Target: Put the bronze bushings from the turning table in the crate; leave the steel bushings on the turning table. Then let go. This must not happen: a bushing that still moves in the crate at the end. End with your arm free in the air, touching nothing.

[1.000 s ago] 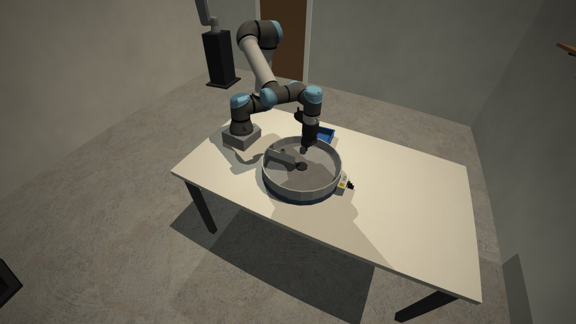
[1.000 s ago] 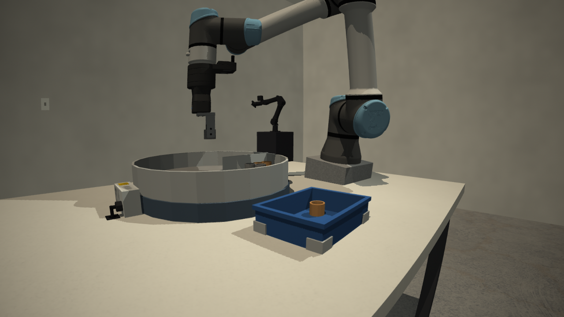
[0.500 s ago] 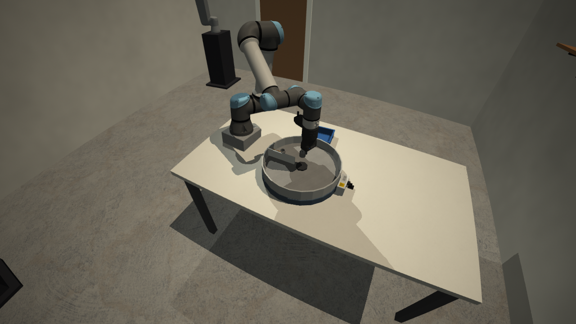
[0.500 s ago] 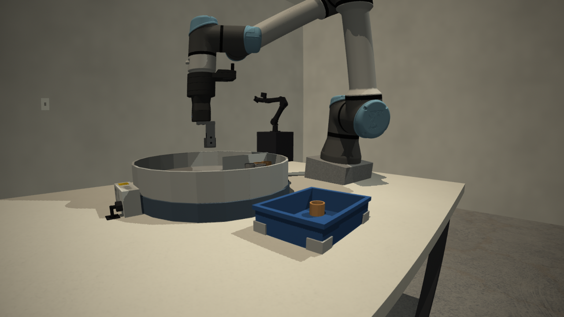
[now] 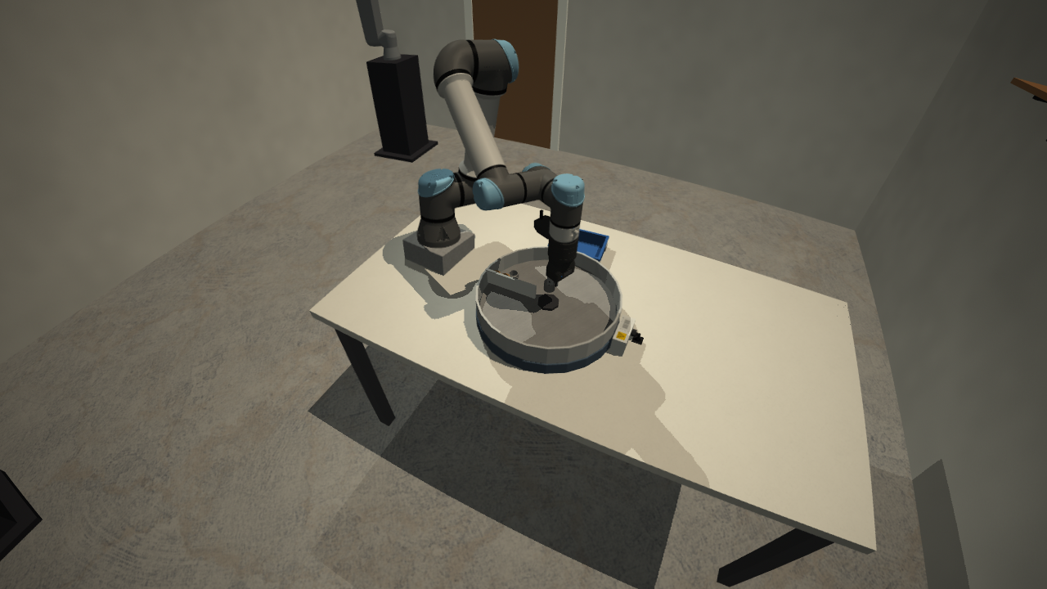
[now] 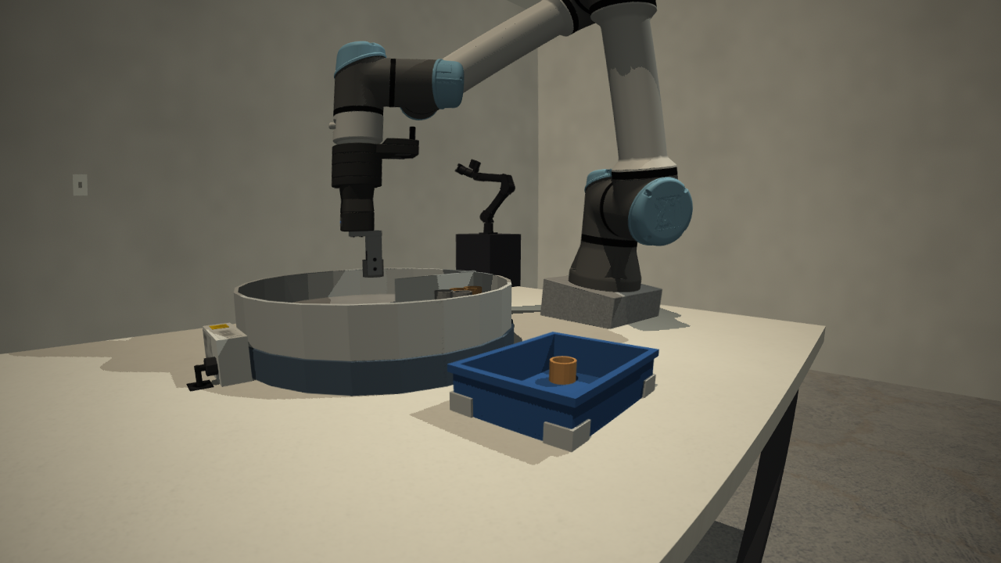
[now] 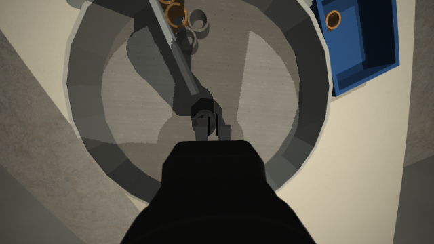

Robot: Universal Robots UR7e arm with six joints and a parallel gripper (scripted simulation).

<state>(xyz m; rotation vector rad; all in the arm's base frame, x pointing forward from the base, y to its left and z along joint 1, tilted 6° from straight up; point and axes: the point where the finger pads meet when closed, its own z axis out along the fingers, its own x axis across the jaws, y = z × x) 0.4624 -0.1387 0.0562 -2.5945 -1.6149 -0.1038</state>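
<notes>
Right now the turning table is 10 mm ahead of my hand, 10 mm to the right of it and 80 mm below it. Also, from my hand: blue crate (10 mm behind, 330 mm to the left, 110 mm below).
</notes>
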